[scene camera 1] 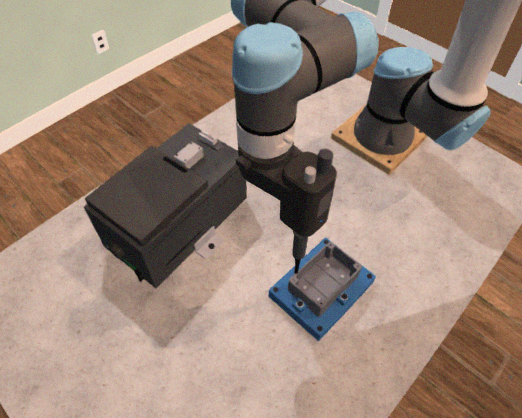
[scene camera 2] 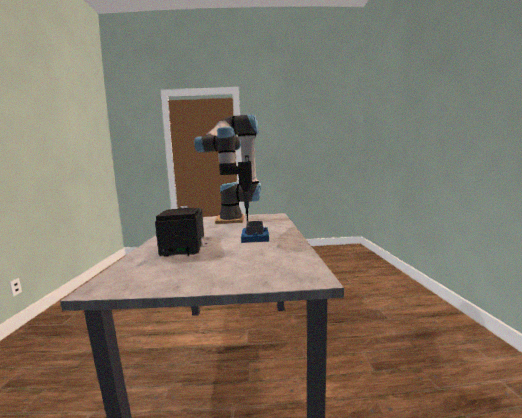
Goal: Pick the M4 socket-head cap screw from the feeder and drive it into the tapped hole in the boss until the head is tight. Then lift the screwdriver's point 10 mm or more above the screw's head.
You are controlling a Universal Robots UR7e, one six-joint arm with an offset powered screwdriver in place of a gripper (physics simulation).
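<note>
What I can see is a blue fixture plate (scene camera 1: 283, 298), along with a black feeder (scene camera 1: 216, 166).
</note>
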